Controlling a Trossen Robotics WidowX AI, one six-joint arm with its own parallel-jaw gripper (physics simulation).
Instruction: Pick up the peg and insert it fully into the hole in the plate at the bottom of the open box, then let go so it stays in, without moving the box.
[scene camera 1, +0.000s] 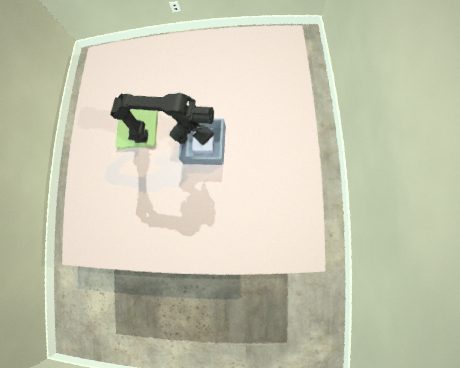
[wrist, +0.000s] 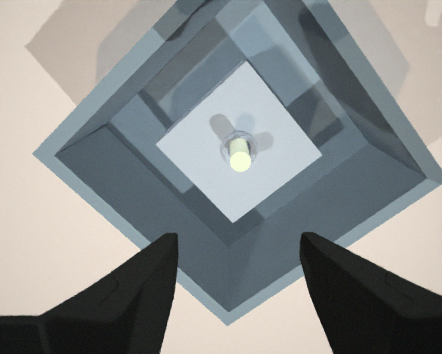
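Pixels of known places: gripper, fingertip midpoint: (scene camera 1: 197, 131) (wrist: 239, 244); arm's base at its link origin: (scene camera 1: 141, 136).
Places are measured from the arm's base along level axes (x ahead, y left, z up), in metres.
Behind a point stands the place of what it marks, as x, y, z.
Observation:
The pale yellow peg (wrist: 240, 161) @(0.317, -0.047, 0.064) stands in the ringed hole (wrist: 223, 150) @(0.326, -0.054, 0.036) near the middle of the white plate (wrist: 280, 165) @(0.302, -0.015, 0.033) (scene camera 1: 203, 146) @(0.322, -0.072, 0.033), and its upper part sticks out. How deep it sits cannot be told. The plate lies at the bottom of the open blue-grey box (wrist: 100, 204) @(0.405, -0.091, 0.073) (scene camera 1: 202, 160) @(0.323, -0.141, 0.048). My gripper (scene camera 1: 190, 135) @(0.319, -0.052, 0.166) (wrist: 239, 244) @(0.319, -0.052, 0.166) is open, with nothing between its fingers, and hangs above the box, apart from the peg. The peg cannot be made out in the scene view.
A green square (scene camera 1: 150, 125) @(0.042, 0.054, 0.002) lies under the arm's base, left of the box. The box walls (wrist: 165, 215) @(0.402, -0.044, 0.028) rise around the plate on all sides. The box stands on the pale pink table top (scene camera 1: 270, 200) @(0.622, -0.305, -0.025). Shadows of the arm fall in front of the box.

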